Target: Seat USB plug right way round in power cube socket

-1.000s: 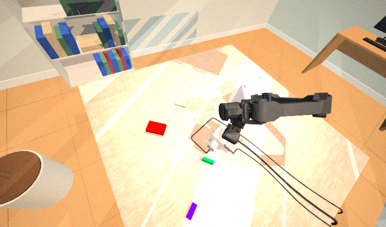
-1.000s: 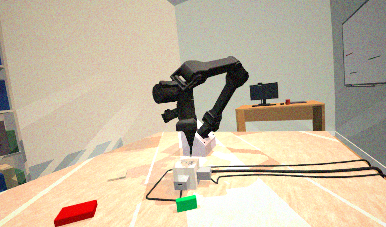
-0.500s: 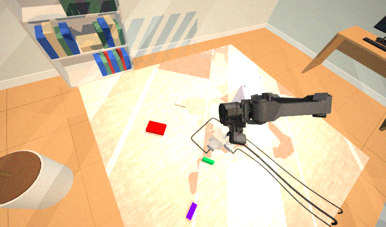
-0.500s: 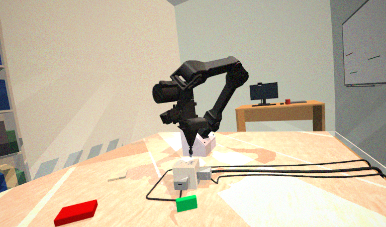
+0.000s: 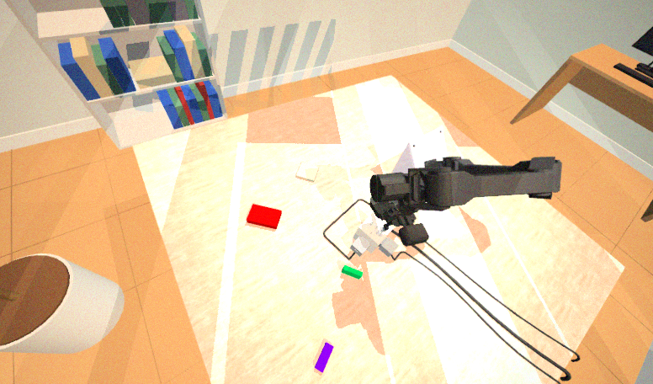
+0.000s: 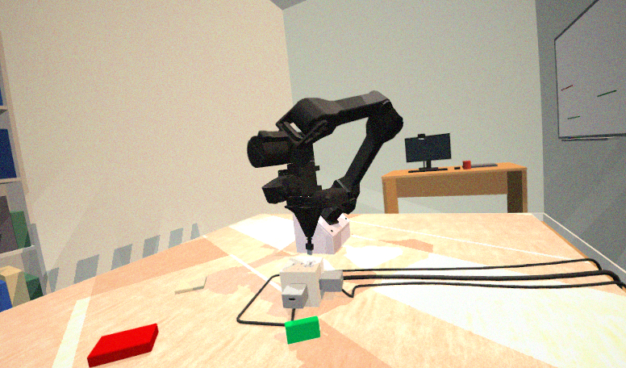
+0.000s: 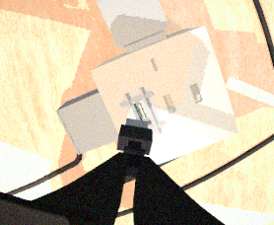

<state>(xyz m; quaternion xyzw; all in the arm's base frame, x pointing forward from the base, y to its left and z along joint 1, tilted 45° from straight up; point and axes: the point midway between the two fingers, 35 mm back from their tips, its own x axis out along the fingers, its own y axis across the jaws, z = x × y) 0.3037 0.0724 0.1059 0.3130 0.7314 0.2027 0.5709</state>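
The dark USB plug lies 20 mm below my gripper tip. The rest, counted from my gripper tip: purple block 290 mm ahead, 190 mm to the left, 130 mm below; then USB socket 70 mm below; then green block 120 mm below, 120 mm ahead, 50 mm to the left.
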